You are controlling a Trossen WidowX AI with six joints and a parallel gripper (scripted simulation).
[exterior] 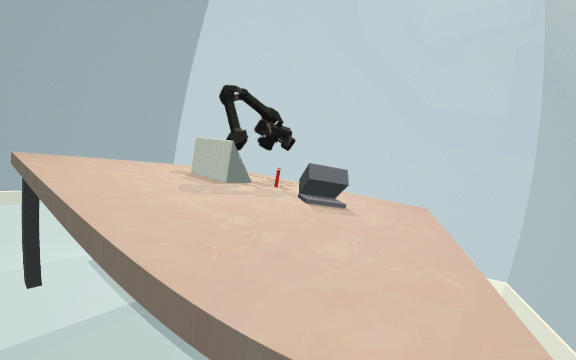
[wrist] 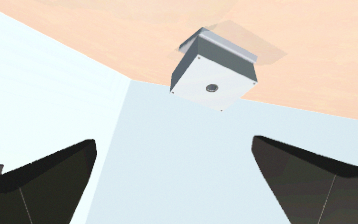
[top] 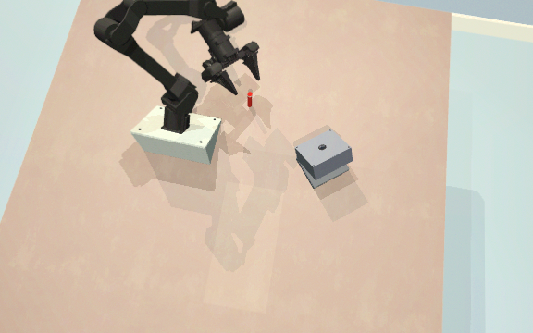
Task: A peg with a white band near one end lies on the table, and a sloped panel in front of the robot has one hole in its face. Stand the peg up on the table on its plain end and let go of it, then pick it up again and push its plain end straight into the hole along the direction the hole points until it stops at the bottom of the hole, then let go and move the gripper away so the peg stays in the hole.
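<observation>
My gripper tip is 13 cm above the red peg and 4 cm to the right of it. Round my gripper tip: grey sloped panel 26 cm ahead, 12 cm below, 9 cm to the right.
</observation>
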